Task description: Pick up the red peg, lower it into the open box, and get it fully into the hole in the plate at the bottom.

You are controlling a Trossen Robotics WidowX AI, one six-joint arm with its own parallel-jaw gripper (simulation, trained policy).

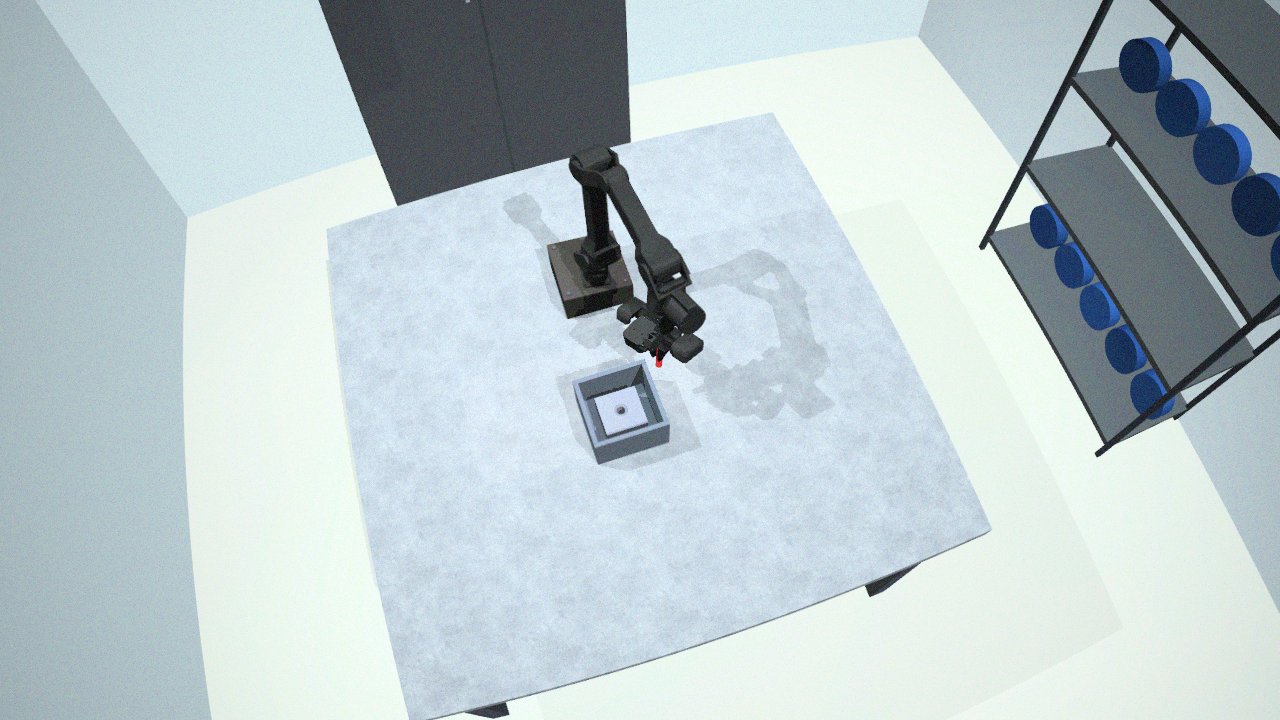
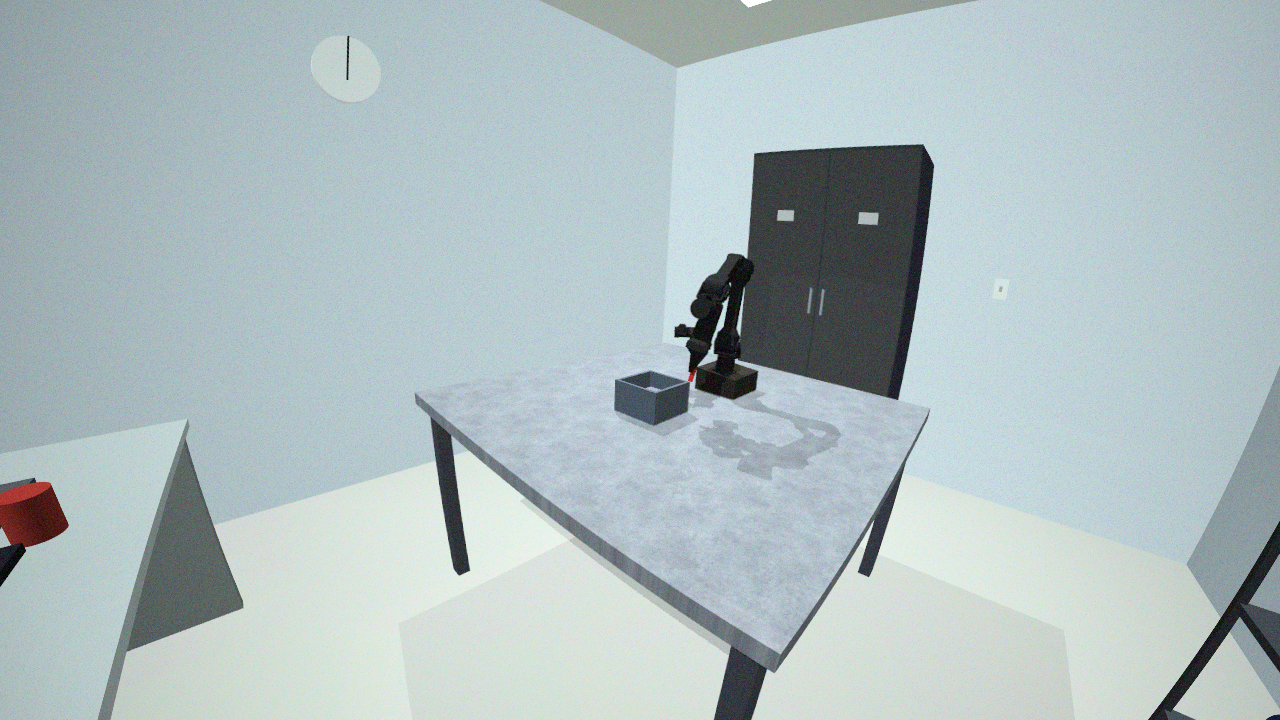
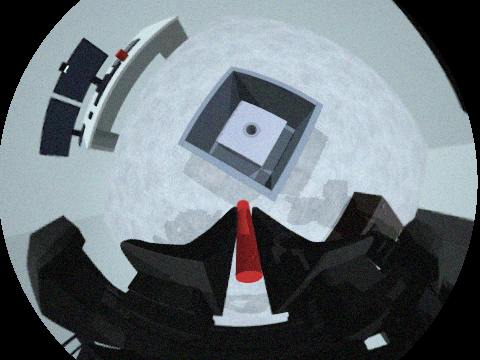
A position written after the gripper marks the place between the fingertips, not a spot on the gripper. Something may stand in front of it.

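Observation:
Gripper [image 1: 656, 358], also [image 2: 690, 371] and [image 3: 244, 211]. Plate [image 1: 621, 412], also [image 3: 251, 132]. Red peg [image 3: 248, 268].

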